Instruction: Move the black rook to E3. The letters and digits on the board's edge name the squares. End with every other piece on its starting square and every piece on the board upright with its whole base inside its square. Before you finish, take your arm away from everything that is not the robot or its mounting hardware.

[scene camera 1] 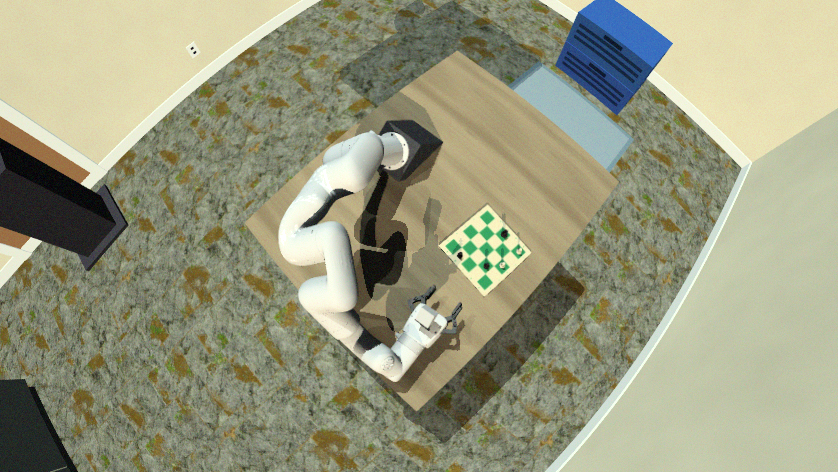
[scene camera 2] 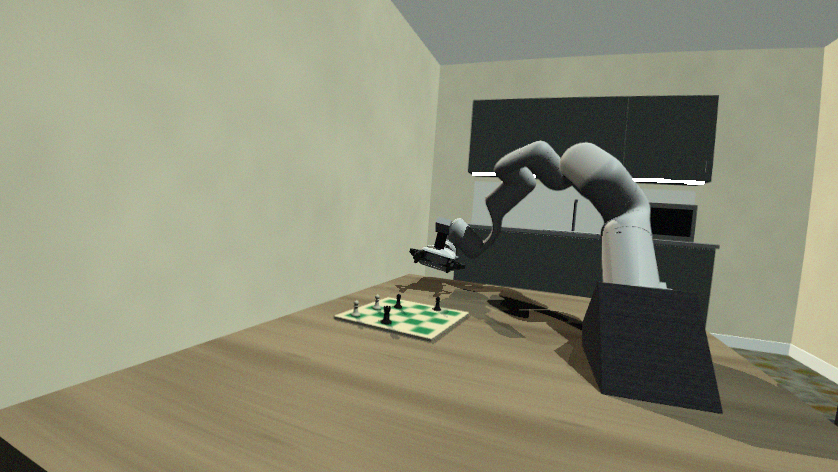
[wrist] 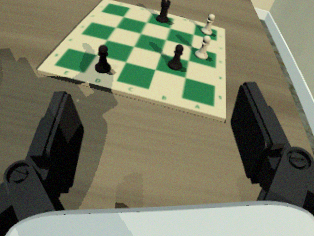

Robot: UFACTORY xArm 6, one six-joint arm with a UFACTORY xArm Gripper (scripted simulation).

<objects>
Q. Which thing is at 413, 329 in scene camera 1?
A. My gripper.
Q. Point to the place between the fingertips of my gripper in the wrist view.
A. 156, 106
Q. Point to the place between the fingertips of my gripper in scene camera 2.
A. At 431, 262
</objects>
